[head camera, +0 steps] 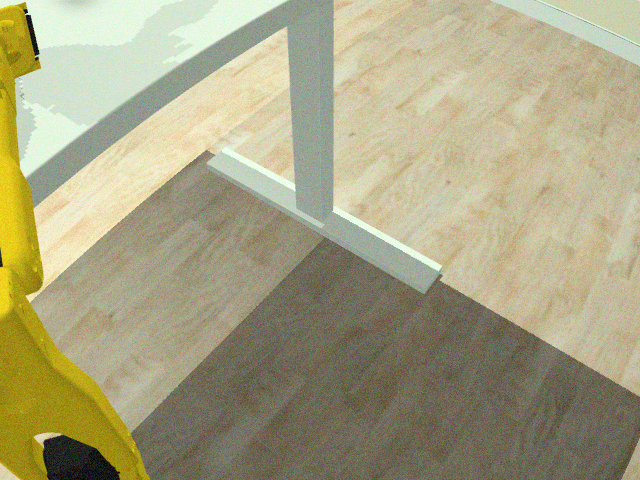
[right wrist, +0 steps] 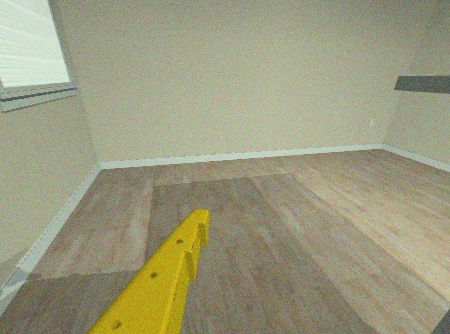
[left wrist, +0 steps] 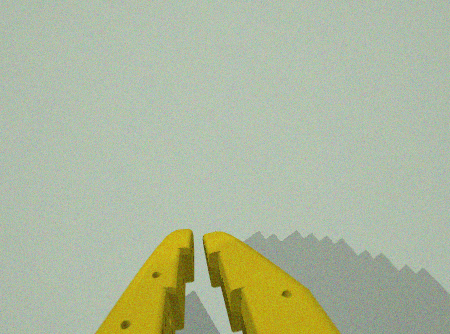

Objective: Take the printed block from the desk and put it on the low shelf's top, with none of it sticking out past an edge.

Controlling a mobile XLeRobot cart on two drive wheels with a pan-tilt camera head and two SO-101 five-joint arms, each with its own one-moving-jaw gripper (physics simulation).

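Places are measured from the left arm's base along level axes (x right, y down, z ahead), in metres.
Pixels of known places: left hand at its tool point: (left wrist: 192,247); right hand at its tool point: (right wrist: 207,223).
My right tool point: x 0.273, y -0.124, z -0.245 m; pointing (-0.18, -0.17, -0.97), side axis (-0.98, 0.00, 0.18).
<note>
For each thing: its top centre in the pictures, then the offset to it from my right tool point. "*": a spot on its surface instead. Level surfaces: height alone.
- desk at its surface level: dy -0.051 m
- grey desk leg at a spot on its surface: (head camera: 312,124) * dx -0.887, dy +0.571, dz +0.995 m
- wooden floor at its surface level: dy +0.899 m
- window at a spot on its surface: (right wrist: 30,45) * dx +0.945, dy -0.163, dz -1.473 m
The printed block and the low shelf do not show in these views. The desk (head camera: 118,93) (left wrist: 210,110) has a pale top with grey shadows; its curved edge crosses the upper left of the head view. My left gripper (left wrist: 198,236) is over the pale desk top, shut, with a thin gap between its tips and nothing held. In the head view its arm runs up the left side, and the jaws are out of the picture. My right gripper (right wrist: 202,218) shows one notched jaw, so it is fully open and empty, facing the room.
A grey desk leg (head camera: 312,124) stands on a long foot bar (head camera: 382,248) on the wooden floor (head camera: 491,129) (right wrist: 240,260). In the right wrist view are a far wall (right wrist: 225,90), a window (right wrist: 30,45) at upper left and a dark grey bar (right wrist: 425,84) at right.
</note>
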